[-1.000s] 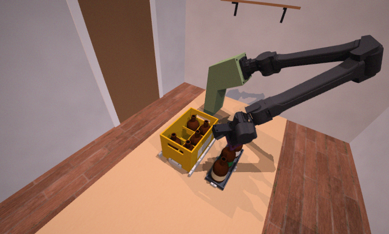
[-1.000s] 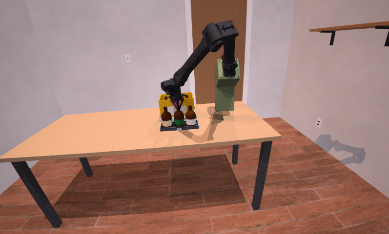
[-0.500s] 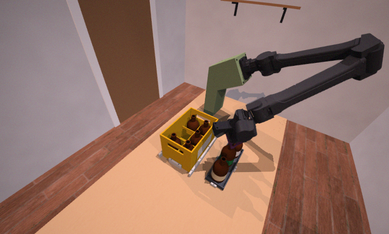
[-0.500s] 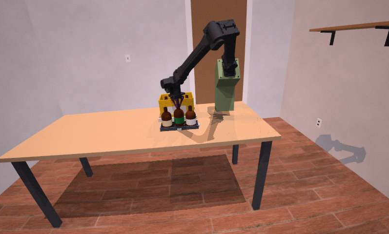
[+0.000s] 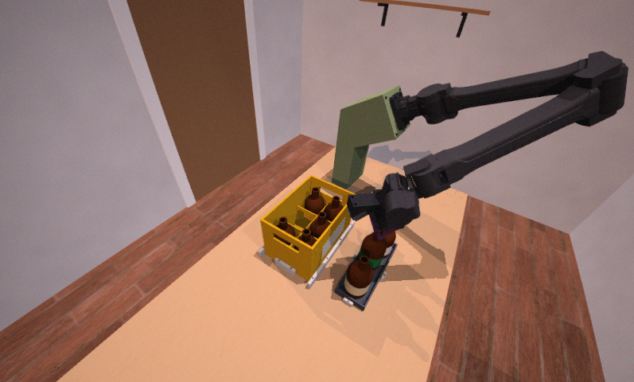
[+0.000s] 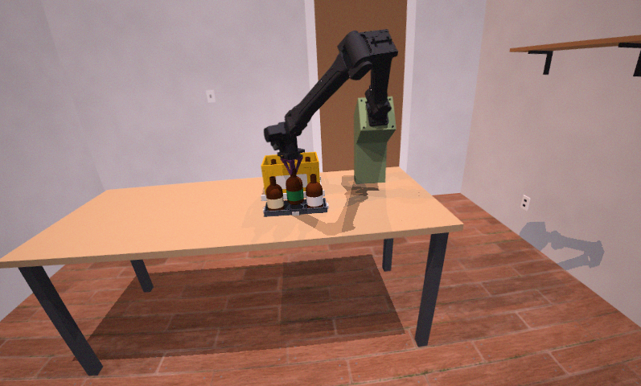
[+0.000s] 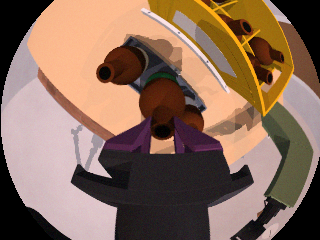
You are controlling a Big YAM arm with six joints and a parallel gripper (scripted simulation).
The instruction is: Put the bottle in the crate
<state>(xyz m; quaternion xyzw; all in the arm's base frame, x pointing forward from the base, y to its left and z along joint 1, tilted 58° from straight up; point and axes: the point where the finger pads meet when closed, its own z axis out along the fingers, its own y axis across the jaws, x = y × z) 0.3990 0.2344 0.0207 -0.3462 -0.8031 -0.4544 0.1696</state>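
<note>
The glass bottle lies 6 cm below my hand. Round my hand: dark tray (1 cm to the left, 16 cm below); then yellow crate (2 cm ahead, 22 cm to the right, 9 cm below).
</note>
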